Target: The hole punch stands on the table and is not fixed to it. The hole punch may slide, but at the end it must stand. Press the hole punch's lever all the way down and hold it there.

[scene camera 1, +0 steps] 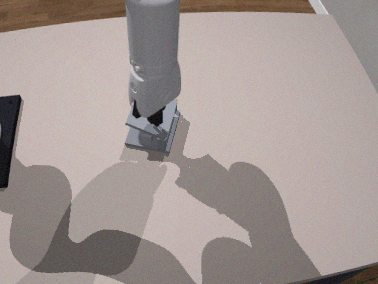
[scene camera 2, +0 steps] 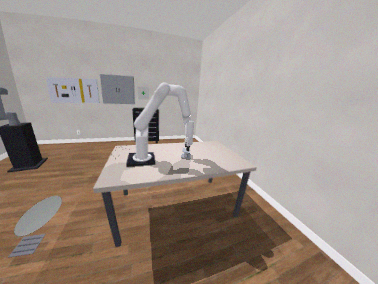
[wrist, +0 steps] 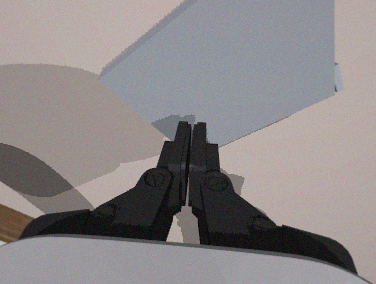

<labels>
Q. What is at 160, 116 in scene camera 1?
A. The gripper.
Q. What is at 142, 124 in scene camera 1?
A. A flat lever.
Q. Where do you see a flat lever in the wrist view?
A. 237, 73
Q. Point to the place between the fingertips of the gripper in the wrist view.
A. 192, 141
</labels>
